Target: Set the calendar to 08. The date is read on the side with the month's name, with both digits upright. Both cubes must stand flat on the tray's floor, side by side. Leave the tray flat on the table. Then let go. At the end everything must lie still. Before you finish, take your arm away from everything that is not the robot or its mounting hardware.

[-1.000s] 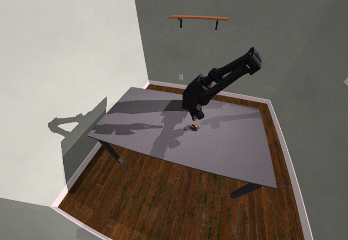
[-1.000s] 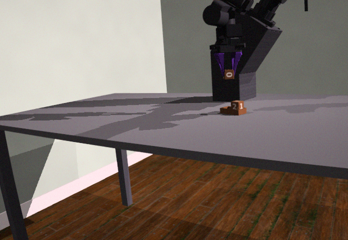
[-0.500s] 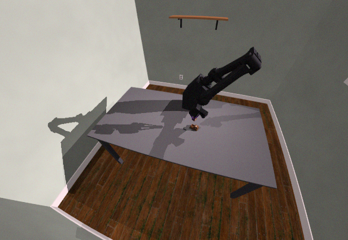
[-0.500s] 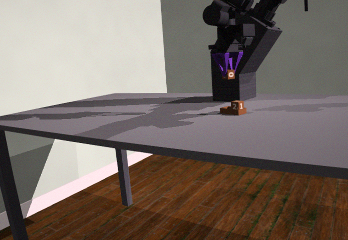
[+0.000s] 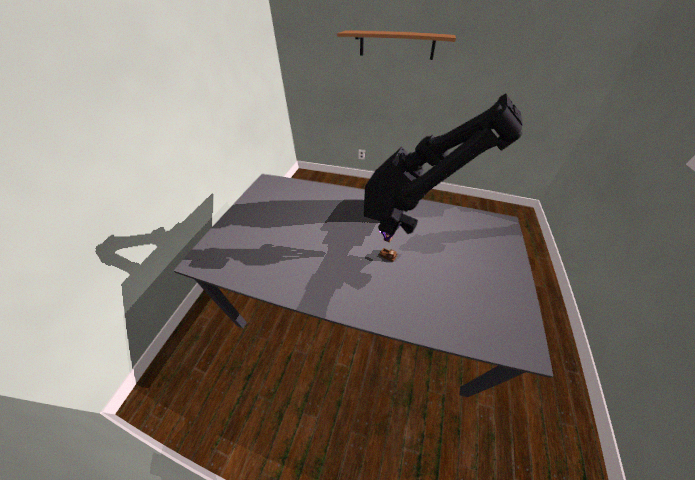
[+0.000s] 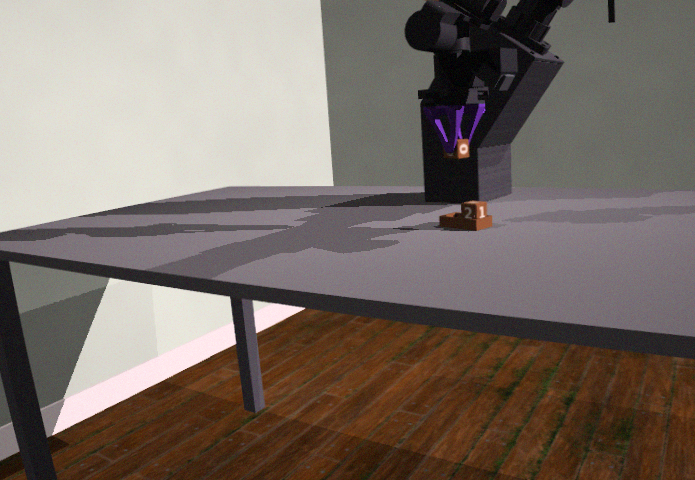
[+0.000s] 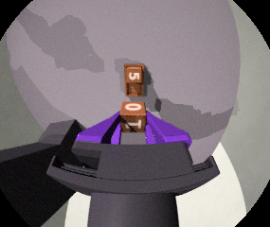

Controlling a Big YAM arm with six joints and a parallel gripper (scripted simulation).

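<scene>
Now: hand right at the brown digit cube. Also, from my hand: brown calendar tray 120 mm below, 10 mm to the left, 10 mm ahead.
</scene>
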